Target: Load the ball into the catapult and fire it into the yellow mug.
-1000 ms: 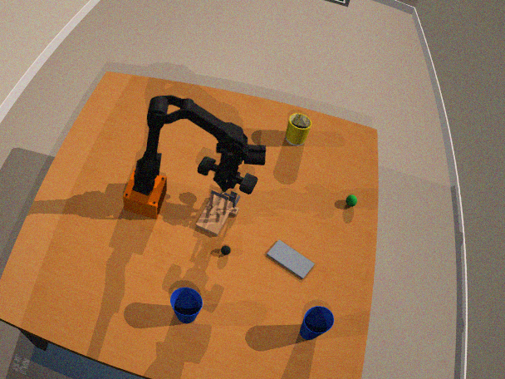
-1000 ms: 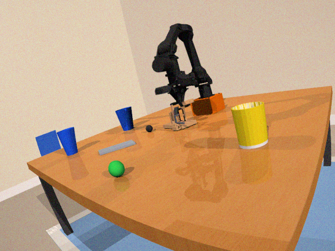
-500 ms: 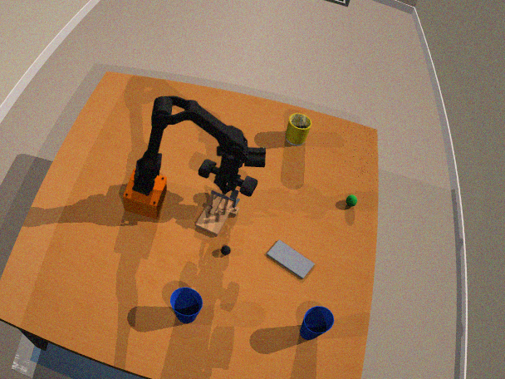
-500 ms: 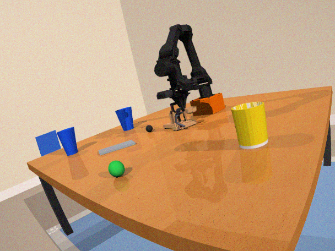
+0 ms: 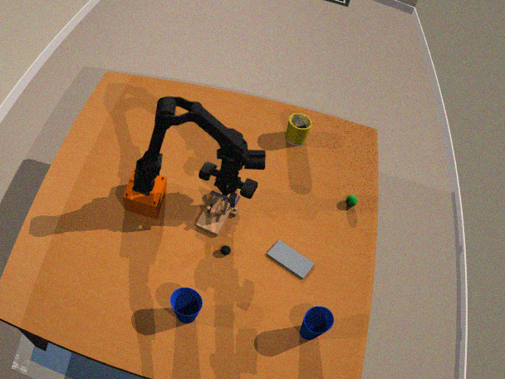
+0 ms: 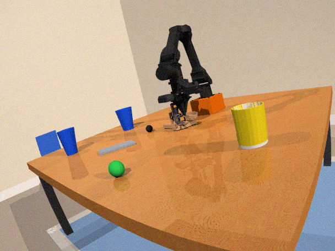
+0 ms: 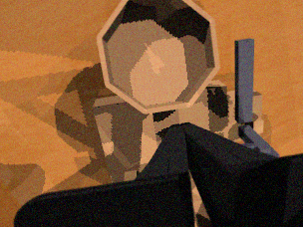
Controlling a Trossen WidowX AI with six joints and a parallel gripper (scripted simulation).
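Right now the wooden catapult is 2 cm to the right of my gripper tip and 1 cm ahead of it. The rest, counted from my gripper tip: flat grey slab 27 cm ahead, 13 cm to the right, 5 cm below; small black ball 18 cm to the right, 6 cm ahead, 4 cm below; yellow mug 41 cm to the left, 16 cm ahead, 2 cm below.
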